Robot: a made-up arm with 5 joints. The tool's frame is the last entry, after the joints.
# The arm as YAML. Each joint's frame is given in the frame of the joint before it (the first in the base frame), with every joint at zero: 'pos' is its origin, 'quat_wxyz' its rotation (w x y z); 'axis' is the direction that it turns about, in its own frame. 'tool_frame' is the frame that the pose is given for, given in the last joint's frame.
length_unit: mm
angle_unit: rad
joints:
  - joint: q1
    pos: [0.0, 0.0, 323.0]
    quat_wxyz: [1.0, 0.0, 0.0, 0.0]
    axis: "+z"
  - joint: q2
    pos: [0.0, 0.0, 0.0]
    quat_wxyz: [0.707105, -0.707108, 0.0, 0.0]
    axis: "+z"
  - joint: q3
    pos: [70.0, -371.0, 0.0]
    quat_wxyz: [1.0, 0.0, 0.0, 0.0]
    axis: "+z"
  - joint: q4
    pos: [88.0, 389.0, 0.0]
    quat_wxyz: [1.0, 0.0, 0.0, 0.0]
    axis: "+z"
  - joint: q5
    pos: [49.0, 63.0, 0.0]
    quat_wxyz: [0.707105, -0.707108, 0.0, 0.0]
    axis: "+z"
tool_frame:
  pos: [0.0, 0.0, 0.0]
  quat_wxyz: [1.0, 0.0, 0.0, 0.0]
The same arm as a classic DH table. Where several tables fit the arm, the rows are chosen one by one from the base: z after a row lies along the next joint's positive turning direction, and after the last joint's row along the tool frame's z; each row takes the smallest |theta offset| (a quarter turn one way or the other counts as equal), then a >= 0, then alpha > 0; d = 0 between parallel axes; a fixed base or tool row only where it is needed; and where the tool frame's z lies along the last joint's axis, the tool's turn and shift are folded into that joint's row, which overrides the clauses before.
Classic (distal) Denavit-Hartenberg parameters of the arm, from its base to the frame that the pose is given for. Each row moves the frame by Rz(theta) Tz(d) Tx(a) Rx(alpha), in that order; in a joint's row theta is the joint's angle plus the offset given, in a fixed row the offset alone. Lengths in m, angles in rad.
q1: a 0, alpha -1.5708, d 0.323, theta offset 0
q2: a 0.3775, alpha 0, d 0, theta offset -1.3843
q3: a -0.3988, alpha 0, d 0, theta offset -0.409
q4: a -0.049, alpha 1.5708, d 0, theta offset -1.3483
q5: a 0, alpha 0, d 0.063, theta offset 3.1416

